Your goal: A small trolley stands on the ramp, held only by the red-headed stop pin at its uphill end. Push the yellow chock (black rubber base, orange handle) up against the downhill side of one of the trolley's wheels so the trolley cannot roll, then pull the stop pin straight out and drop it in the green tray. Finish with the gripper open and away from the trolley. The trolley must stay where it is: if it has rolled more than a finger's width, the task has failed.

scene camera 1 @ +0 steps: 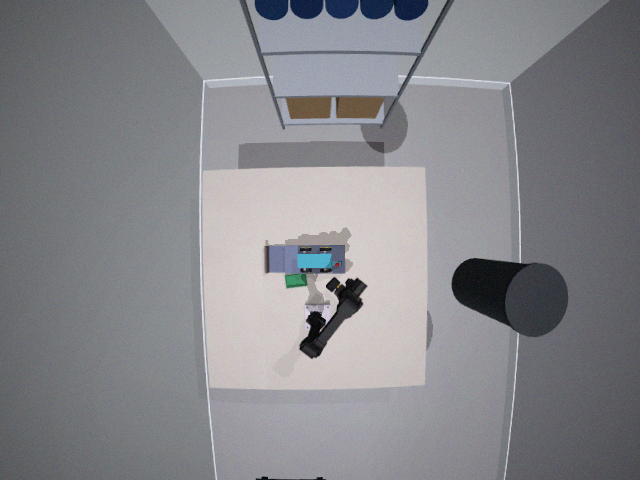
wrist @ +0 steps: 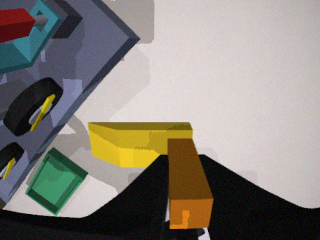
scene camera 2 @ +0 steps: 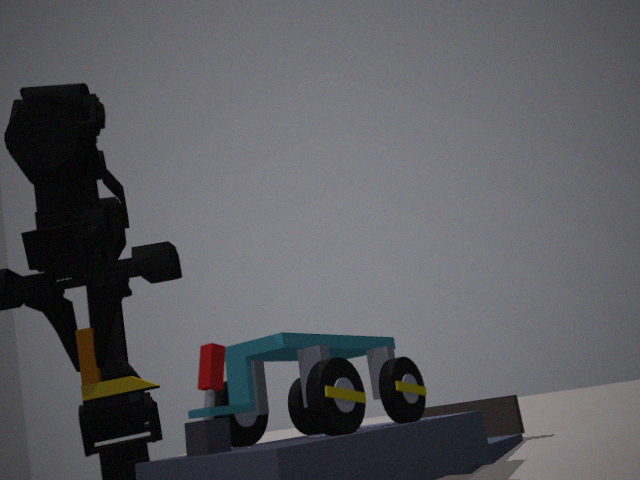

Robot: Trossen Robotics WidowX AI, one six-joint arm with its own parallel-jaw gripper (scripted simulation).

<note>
The gripper [scene camera 2: 90, 369] carries a yellow chock [scene camera 2: 93, 389]. Further things: a teal trolley [scene camera 1: 304, 260], a red-headed stop pin [scene camera 2: 211, 362], a green tray [wrist: 55, 183] and a blue-grey ramp [scene camera 1: 338, 251].
The yellow chock also shows in the wrist view [wrist: 125, 144]. The gripper is seen too in the wrist view [wrist: 181, 162].
</note>
